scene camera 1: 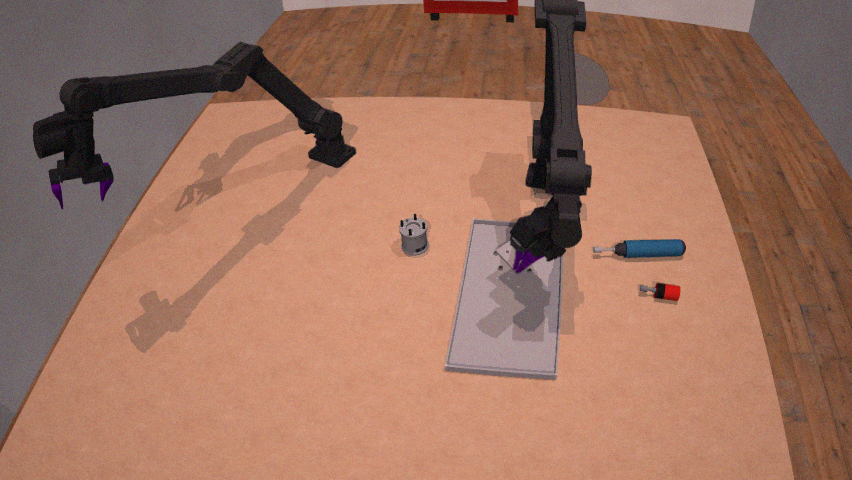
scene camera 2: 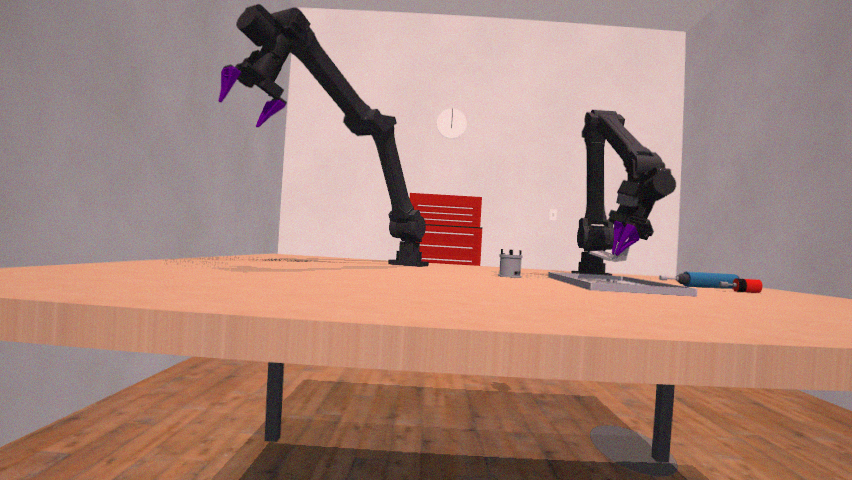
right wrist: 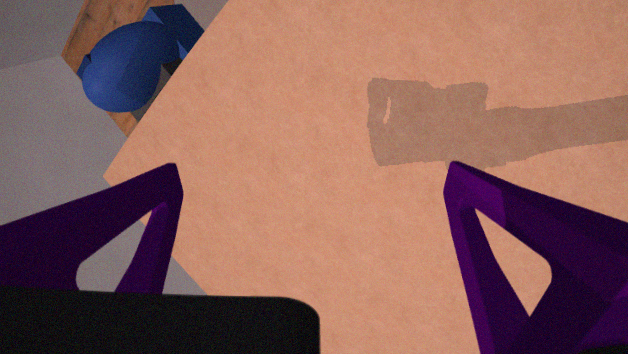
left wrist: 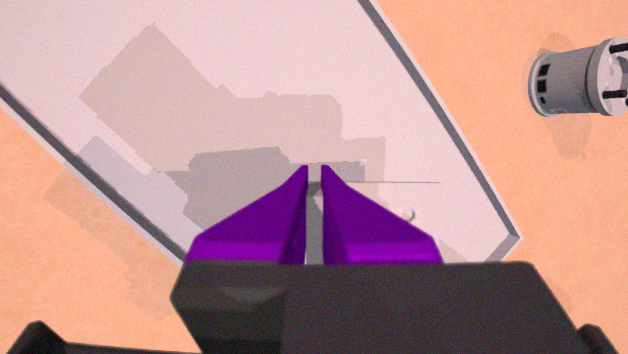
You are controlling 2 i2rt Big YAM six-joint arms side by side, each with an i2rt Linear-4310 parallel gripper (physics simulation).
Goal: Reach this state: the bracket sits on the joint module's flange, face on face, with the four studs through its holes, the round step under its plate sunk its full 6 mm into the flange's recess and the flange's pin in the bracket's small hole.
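Places are measured from the left arm's base along level axes (x ahead, y left, z up), in centimetres.
Pixels of known places: left gripper, fingertip midpoint: (scene camera 1: 516, 270) (scene camera 2: 614, 254) (left wrist: 314, 176); right gripper, fingertip midpoint: (scene camera 1: 82, 203) (scene camera 2: 239, 114) (right wrist: 313, 177); right arm's base, link origin: (scene camera 1: 332, 154) (scene camera 2: 408, 265).
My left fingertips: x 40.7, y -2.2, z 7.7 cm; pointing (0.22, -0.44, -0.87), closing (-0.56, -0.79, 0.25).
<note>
For each thing: its top centre in the pictures, then the offset to it from my left fingertips. "*": a spot on its surface instead.
- grey round joint module, top centre: (scene camera 1: 412, 222) (scene camera 2: 511, 249) dx -9.5, dy -25.1, dz -0.3 cm
- shallow grey tray, top centre: (left wrist: 300, 155) (scene camera 1: 511, 289) (scene camera 2: 610, 278) dx +0.0, dy -0.7, dz -6.1 cm
- blue-handled tool, surface spot: (scene camera 1: 654, 248) (scene camera 2: 713, 275) * dx -17.7, dy +31.0, dz -4.2 cm
My left gripper (scene camera 1: 517, 270) (scene camera 2: 617, 252) (left wrist: 314, 176) is shut on the light grey bracket (scene camera 1: 505, 252) (left wrist: 402, 196) and holds it above the tray; the fingers hide part of it. In scene camera 2, the bracket (scene camera 2: 620, 256) hangs clear of the tray. The grey round joint module (scene camera 1: 413, 240) (scene camera 2: 510, 265) (left wrist: 570, 82) stands upright on the table, left of the tray in scene camera 1, with four dark studs pointing up around its recess. The flange's pin cannot be told for sure. My right gripper (scene camera 1: 82, 202) (scene camera 2: 240, 113) (right wrist: 313, 177) is open and empty, far left and high.
The shallow grey tray (scene camera 1: 500, 372) (scene camera 2: 643, 290) (left wrist: 300, 50) lies under the left gripper. Right of it lie a blue-handled tool (scene camera 1: 654, 248) (scene camera 2: 709, 279) and a short red one (scene camera 1: 668, 291) (scene camera 2: 748, 285). A blue object (right wrist: 130, 67) shows beyond the table edge.
</note>
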